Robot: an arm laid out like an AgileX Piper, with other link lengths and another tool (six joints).
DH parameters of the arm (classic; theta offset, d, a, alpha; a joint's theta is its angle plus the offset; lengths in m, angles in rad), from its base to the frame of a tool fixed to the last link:
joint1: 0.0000 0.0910 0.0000 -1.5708
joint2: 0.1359 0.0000 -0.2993 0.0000
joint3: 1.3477 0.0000 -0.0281 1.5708
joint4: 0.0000 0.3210 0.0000 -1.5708
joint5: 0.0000 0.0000 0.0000 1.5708
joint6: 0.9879 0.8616 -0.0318 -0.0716
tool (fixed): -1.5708 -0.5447 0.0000 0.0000
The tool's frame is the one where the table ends.
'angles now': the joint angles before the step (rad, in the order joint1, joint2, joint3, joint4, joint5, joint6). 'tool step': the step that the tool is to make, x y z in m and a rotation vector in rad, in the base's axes. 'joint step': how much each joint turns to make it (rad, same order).
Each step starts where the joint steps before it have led.
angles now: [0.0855, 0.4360, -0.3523, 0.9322, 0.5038, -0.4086]
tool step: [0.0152, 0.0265, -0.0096, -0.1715, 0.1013, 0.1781]
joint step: [0.0210, 0.2681, -0.1957, -0.0744, 0.1466, -0.1093]
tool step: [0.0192, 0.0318, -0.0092, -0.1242, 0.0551, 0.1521]
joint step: [0.0934, 0.2211, -0.1645, -0.0937, 0.0460, -0.0329]
